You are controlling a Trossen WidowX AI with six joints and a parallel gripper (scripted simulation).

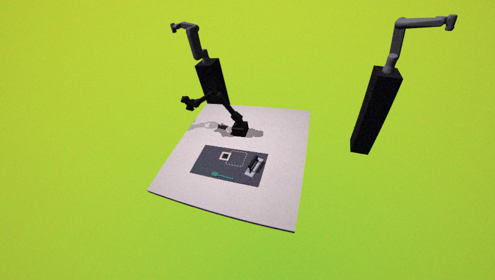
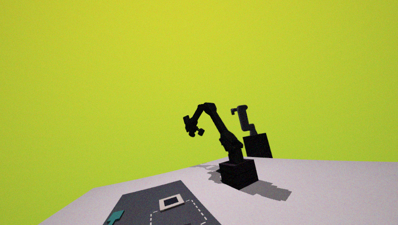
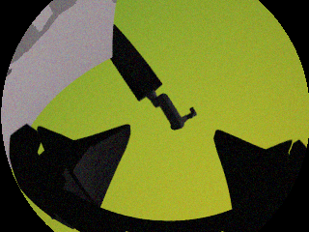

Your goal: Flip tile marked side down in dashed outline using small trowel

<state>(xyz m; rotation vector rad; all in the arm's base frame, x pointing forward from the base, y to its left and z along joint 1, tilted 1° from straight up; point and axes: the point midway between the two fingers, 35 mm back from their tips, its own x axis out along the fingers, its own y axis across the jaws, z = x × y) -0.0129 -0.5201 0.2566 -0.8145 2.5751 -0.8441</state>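
Now: the small trowel 81 cm to the left of my gripper tip, 39 cm ahead of it and 30 cm below it. The rest, counted from my gripper tip: teal tool-shaped piece: 58 cm ahead, 55 cm to the left, 34 cm below; then dark mat: 57 cm to the left, 44 cm ahead, 36 cm below; then tan tile: 51 cm to the left, 38 cm ahead, 33 cm below.
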